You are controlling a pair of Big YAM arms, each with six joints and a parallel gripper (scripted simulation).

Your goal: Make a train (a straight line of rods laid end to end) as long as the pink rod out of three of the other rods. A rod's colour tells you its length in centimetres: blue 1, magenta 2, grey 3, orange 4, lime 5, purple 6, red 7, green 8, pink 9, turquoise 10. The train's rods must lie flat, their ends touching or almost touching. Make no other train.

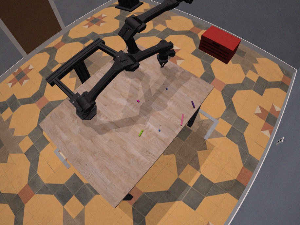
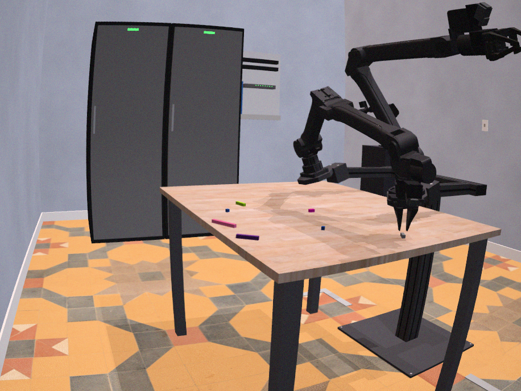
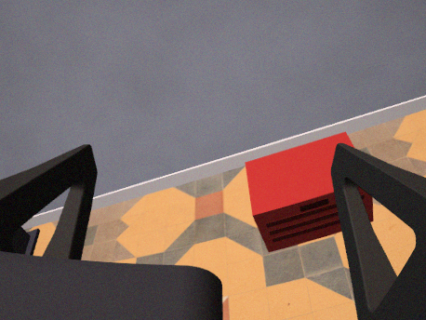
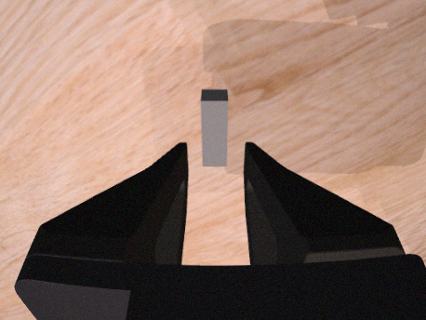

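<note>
Now: right hand 20 mm above the grey rod. Also, from my right hand: lime rod: 200 mm ahead, 600 mm to the right, 20 mm below.
</note>
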